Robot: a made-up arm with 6 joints. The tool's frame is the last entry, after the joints. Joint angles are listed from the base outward. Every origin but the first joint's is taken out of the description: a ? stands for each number. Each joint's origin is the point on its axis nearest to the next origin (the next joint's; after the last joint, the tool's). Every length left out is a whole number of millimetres.
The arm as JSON. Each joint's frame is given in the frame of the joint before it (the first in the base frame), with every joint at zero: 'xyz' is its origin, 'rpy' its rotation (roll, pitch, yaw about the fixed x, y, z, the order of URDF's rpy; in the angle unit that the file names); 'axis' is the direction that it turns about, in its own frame. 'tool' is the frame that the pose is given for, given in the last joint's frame.
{
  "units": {
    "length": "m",
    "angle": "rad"
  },
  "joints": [
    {
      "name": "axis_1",
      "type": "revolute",
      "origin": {
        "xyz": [
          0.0,
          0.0,
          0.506
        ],
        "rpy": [
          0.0,
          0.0,
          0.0
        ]
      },
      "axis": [
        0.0,
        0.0,
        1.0
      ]
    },
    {
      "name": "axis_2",
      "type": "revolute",
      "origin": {
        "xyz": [
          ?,
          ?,
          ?
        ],
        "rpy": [
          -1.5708,
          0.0,
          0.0
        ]
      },
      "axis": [
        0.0,
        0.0,
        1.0
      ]
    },
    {
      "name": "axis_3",
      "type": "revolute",
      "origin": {
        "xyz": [
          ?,
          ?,
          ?
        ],
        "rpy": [
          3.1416,
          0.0,
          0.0
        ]
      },
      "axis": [
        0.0,
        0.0,
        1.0
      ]
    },
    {
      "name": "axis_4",
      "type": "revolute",
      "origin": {
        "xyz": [
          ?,
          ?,
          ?
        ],
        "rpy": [
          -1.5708,
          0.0,
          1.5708
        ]
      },
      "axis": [
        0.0,
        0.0,
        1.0
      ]
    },
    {
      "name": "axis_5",
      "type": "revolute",
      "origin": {
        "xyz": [
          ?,
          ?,
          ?
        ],
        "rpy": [
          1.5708,
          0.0,
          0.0
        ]
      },
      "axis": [
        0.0,
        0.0,
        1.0
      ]
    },
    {
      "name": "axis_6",
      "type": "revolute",
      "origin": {
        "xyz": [
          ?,
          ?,
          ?
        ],
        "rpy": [
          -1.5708,
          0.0,
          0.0
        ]
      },
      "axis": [
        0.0,
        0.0,
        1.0
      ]
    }
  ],
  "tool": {
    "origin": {
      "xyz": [
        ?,
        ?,
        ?
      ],
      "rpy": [
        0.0,
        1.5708,
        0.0
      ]
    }
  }
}
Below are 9 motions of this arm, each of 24 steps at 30 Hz.
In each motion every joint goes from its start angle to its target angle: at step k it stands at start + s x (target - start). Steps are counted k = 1, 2, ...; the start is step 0. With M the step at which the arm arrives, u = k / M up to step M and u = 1 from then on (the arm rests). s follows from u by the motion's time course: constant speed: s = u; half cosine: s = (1 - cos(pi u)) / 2; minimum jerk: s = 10 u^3 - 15 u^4 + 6 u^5.
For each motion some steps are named. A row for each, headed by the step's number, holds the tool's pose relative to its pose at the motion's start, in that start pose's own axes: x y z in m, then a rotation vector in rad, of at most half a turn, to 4 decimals.
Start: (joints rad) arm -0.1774 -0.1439 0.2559 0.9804 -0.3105 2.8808
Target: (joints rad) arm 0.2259 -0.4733 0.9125 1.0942 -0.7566 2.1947
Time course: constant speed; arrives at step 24
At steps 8, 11, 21, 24:
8: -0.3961 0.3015 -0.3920 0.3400 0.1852 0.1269
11: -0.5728 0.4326 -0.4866 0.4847 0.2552 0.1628
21: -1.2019 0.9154 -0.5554 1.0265 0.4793 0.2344
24: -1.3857 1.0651 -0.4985 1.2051 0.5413 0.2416

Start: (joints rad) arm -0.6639 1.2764 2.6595 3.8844 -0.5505 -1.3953
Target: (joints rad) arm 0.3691 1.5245 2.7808 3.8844 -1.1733 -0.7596
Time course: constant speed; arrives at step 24
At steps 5, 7, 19, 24:
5: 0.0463 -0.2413 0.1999 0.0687 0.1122 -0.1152
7: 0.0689 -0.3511 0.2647 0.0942 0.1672 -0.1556
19: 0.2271 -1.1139 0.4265 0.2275 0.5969 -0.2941
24: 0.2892 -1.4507 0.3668 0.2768 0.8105 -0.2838

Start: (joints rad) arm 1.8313 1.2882 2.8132 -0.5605 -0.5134 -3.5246
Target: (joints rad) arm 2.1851 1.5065 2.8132 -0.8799 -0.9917 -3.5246
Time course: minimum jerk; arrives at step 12
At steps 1, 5, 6, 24:
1: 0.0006 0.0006 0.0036 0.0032 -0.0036 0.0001
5: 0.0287 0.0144 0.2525 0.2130 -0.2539 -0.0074
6: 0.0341 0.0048 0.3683 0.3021 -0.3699 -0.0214
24: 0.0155 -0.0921 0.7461 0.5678 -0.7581 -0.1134

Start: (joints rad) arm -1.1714 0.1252 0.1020 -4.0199 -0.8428 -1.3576
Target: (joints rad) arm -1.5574 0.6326 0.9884 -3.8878 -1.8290 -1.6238
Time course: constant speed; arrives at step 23
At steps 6, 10, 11, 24:
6: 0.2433 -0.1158 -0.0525 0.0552 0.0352 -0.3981
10: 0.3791 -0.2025 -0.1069 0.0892 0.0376 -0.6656
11: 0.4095 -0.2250 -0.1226 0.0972 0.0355 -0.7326
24: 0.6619 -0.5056 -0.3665 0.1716 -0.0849 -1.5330

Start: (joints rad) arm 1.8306 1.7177 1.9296 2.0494 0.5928 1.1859
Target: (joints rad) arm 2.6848 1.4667 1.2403 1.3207 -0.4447 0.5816
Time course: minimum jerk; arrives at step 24
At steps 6, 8, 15, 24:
6: 0.1415 -0.2135 -0.0069 0.1435 0.0439 -0.0091
8: 0.2640 -0.4475 -0.0111 0.2947 0.0722 -0.0145
15: 0.4854 -1.7054 0.0238 0.9903 -0.0116 0.0726
24: 0.3315 -2.3804 0.0844 1.2624 -0.1609 0.2294

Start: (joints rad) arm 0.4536 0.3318 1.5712 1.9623 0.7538 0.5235
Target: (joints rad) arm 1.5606 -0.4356 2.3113 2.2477 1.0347 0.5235
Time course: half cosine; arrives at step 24
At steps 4, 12, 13, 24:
4: -0.0503 -0.2007 -0.1237 -0.0321 0.0559 -0.0936
12: -1.0838 -0.9269 -0.7951 -0.1782 0.5607 -0.5407
13: -1.3051 -0.9295 -0.8477 -0.1881 0.6540 -0.5801
24: -2.7056 -0.3422 -0.6283 -0.1386 1.3227 -0.6187

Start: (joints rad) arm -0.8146 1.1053 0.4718 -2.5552 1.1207 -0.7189
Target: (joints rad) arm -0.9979 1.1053 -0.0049 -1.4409 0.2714 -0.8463
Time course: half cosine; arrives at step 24
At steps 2, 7, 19, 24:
2: 0.0143 0.0040 0.0021 -0.0076 0.0142 0.0065
7: 0.1593 0.0453 0.0314 -0.1074 0.1558 0.0598
19: 0.6415 0.1742 0.2993 -0.7519 0.5150 -0.0447
24: 0.7000 0.1899 0.3614 -0.8648 0.5330 -0.1043

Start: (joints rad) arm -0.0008 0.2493 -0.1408 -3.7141 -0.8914 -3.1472
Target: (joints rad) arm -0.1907 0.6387 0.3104 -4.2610 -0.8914 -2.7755
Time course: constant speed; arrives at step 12
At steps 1, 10, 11, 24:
1: 0.0448 -0.0264 -0.0091 -0.0058 -0.0120 -0.0460
10: 0.3971 -0.3398 -0.0939 -0.0350 -0.0762 -0.4547
11: 0.4296 -0.3822 -0.1032 -0.0351 -0.0785 -0.4989
24: 0.4607 -0.4259 -0.1124 -0.0345 -0.0799 -0.5427

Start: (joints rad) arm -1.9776 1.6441 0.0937 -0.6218 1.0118 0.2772
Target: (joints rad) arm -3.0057 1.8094 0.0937 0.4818 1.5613 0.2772
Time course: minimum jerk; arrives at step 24
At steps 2, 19, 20, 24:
2: 0.0038 -0.0077 -0.0009 -0.0007 -0.0021 -0.0006
19: 0.0440 -1.2773 -0.5009 0.0157 -0.3790 -0.0268
20: 0.0271 -1.3058 -0.5237 0.0212 -0.3926 -0.0269
24: 0.0052 -1.3394 -0.5517 0.0284 -0.4094 -0.0272

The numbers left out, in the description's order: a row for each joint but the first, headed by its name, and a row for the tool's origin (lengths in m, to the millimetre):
axis_2: 0.176 0.0 0.0
axis_3: 0.0 -1.181 0.0
axis_4: 1.565 0.212 0.0
axis_5: 0.0 0.0 0.0
axis_6: 0.0 -0.135 0.0
tool: 0.0 0.0 0.0

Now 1 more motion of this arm.
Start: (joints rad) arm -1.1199 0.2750 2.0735 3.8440 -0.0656 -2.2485
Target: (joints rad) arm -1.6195 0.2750 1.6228 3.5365 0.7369 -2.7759
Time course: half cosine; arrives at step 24
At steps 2, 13, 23, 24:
2: 0.0010 0.0146 -0.0002 0.0063 0.0065 0.0184
13: -0.0457 0.4623 -0.1221 0.1506 0.3696 0.5462
23: -0.1719 0.7241 -0.3638 0.1855 0.8443 0.8120
24: -0.1735 0.7261 -0.3667 0.1855 0.8497 0.8138

